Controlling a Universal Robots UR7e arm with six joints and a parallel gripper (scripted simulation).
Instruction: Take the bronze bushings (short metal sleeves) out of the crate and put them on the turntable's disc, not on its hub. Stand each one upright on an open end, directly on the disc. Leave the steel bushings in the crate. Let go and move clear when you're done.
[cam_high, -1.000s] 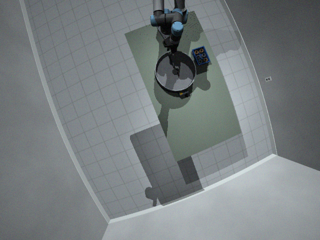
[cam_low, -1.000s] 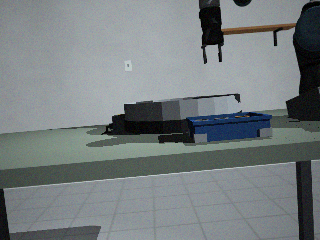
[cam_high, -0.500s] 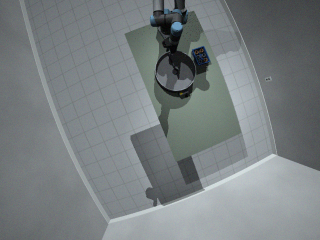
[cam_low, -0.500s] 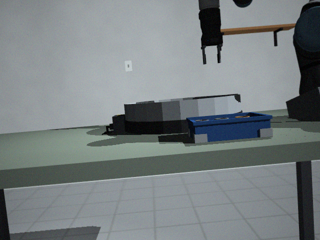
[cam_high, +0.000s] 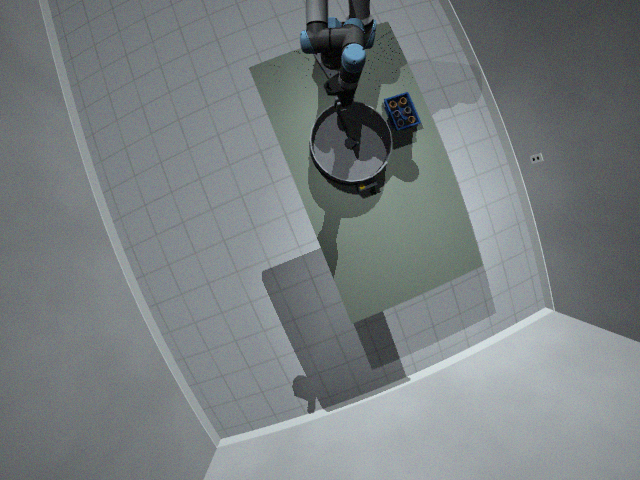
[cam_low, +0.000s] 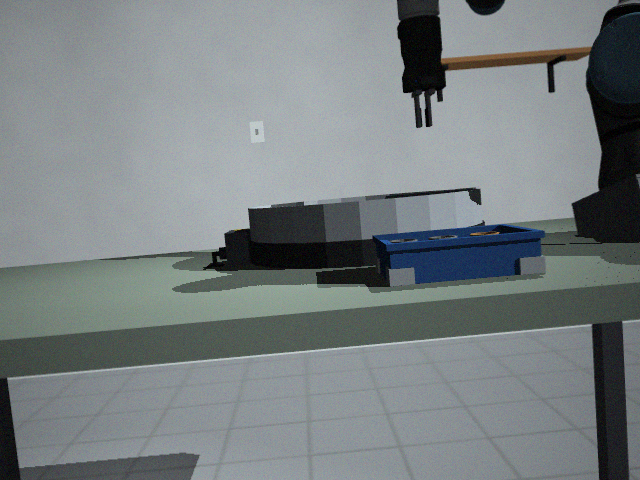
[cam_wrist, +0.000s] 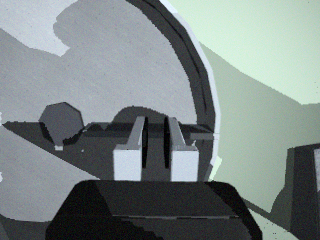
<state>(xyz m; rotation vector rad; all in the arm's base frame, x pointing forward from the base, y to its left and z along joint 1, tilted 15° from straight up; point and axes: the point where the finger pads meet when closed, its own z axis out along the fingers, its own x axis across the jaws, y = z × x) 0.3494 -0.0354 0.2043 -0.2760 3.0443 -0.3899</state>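
Now: hand 39 cm to the right of the crate, 22 cm above it and 1 cm past it. From my hand the other things lie so: turntable disc: 19 cm below, 12 cm ahead, 6 cm to the left.
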